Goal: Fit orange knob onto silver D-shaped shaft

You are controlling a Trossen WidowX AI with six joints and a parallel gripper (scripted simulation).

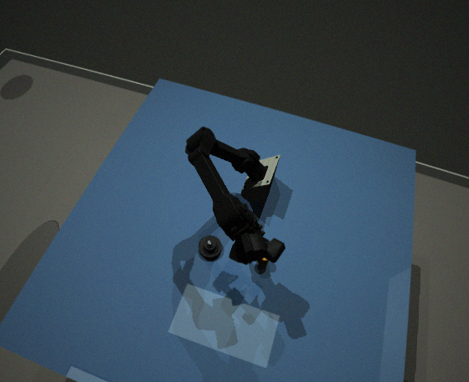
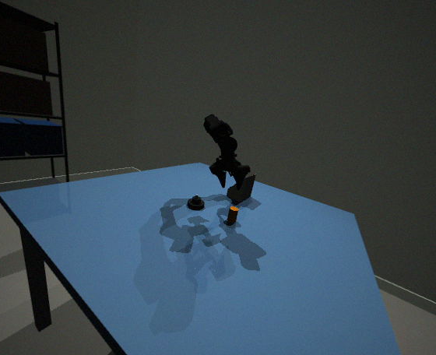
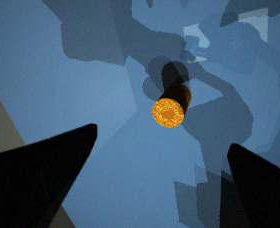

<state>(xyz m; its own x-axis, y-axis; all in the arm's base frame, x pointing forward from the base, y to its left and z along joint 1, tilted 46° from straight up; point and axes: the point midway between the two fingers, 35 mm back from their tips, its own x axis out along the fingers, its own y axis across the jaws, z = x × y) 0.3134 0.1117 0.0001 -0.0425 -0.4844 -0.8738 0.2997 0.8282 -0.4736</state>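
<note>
The orange knob lies 2 cm behind my gripper tip, 3 cm to the left of it and 11 cm below it. The rest, counted from my gripper tip: round dark pedestal (17 cm to the right, 12 cm below).
</note>
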